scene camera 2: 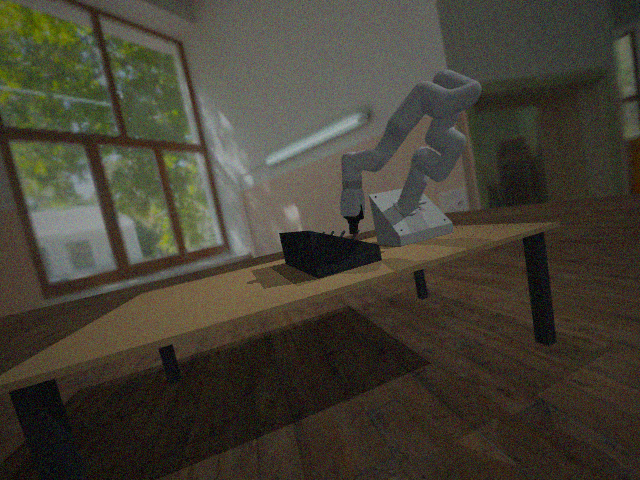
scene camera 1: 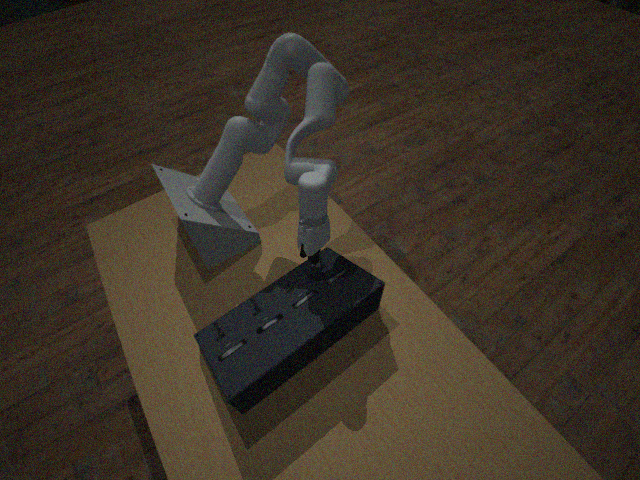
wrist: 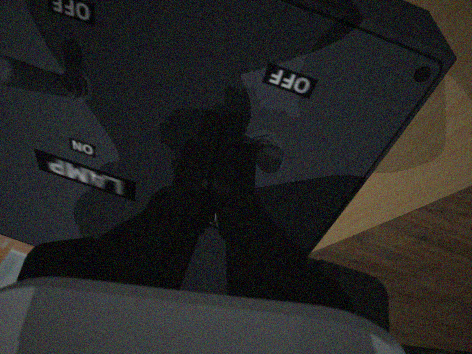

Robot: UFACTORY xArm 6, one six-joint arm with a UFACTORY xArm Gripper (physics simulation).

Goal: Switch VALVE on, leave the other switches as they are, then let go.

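Frame: origin at the arm's base, x ahead, y left, z up, level; metres.
Seen in the pictures: gripper, fingertip midpoint: (scene camera 2: 353,233) (scene camera 1: 313,261) (wrist: 225,137); arm's base, link origin: (scene camera 2: 406,206) (scene camera 1: 203,199).
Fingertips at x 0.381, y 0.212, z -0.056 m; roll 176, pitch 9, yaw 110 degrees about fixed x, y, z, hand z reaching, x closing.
Observation:
Offsets run from my fingertips to a thing's middle. "pt": to the spot under its first point. Level surfaces: height alone.
The black switch panel {0.113 m ahead, 0.144 m right, 0.051 m down} (scene camera 1: 289,343) (scene camera 2: 330,255) (wrist: 330,135) lies on the table. No VALVE label is readable in any view. In the wrist view an end switch's round knob {0.003 m ahead, 0.022 m left, 0.002 m down} (wrist: 269,157) stands below an OFF label {pt 0.018 m back, 0.020 m left, 0.038 m down} (wrist: 290,80), on the side away from it. This switch's name and ON label are hidden behind the dark fingers, and its base is too dark to see. My gripper (scene camera 1: 316,262) (scene camera 2: 354,232) (wrist: 225,137) is shut and empty, low over the panel's end and beside that knob. Contact cannot be told.
The LAMP label {0.101 m ahead, 0.085 m right, 0.005 m up} (wrist: 85,175) lies left of the fingers, with a dark lever (wrist: 73,55) above it. Other levers (scene camera 1: 220,331) (scene camera 1: 256,304) stand along the panel. The arm's sloped base mount (scene camera 1: 227,245) (scene camera 2: 385,219) stands behind it on the wooden table {0.111 m down} (scene camera 1: 465,403) (scene camera 2: 155,320).

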